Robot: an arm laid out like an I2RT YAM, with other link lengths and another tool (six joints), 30 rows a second.
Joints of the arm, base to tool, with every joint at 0 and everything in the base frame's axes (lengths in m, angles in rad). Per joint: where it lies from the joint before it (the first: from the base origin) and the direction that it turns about. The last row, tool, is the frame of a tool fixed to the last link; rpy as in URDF.
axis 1: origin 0 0 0.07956 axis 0 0 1
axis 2: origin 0.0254 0.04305 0.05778 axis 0 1 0
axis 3: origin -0.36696 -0.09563 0 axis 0 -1 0
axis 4: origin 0.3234 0.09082 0.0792 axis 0 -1 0
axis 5: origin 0.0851 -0.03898 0.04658 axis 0 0 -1
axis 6: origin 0.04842 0 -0.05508 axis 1 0 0
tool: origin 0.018 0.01 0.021 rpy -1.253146 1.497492 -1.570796
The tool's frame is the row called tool.
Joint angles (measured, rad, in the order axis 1, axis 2, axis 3, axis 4, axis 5, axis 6), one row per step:
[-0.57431 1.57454 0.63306 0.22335 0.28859 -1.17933]
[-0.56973 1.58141 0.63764 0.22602 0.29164 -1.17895]
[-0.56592 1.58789 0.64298 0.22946 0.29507 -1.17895]
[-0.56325 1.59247 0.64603 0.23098 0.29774 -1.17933]
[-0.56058 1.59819 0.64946 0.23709 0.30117 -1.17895]
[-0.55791 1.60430 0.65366 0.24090 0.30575 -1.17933]
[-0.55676 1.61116 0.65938 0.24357 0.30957 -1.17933]
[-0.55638 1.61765 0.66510 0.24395 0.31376 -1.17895]
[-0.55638 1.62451 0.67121 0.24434 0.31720 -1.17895]
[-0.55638 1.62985 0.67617 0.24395 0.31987 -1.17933]
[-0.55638 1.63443 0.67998 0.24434 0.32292 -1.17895]
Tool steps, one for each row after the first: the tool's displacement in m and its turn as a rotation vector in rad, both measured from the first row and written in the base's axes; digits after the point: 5 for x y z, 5 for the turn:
[0.00260 0.00021 -0.00056 -0.00172 0.00053 0.00204]
[0.00529 0.00000 -0.00063 -0.00486 -0.00020 0.00327]
[0.00689 0.00001 -0.00107 -0.00650 0.00099 0.00416]
[0.00904 -0.00037 -0.00127 -0.01027 -0.00128 0.00399]
[0.01116 -0.00081 -0.00162 -0.01398 -0.00105 0.00343]
[0.01333 -0.00194 -0.00184 -0.01690 -0.00102 0.00168]
[0.01511 -0.00321 -0.00218 -0.01884 0.00053 -0.00134]
[0.01695 -0.00464 -0.00254 -0.02055 0.00205 -0.00394]
[0.01837 -0.00574 -0.00284 -0.02179 0.00388 -0.00571]
[0.01951 -0.00670 -0.00317 -0.02311 0.00503 -0.00825]

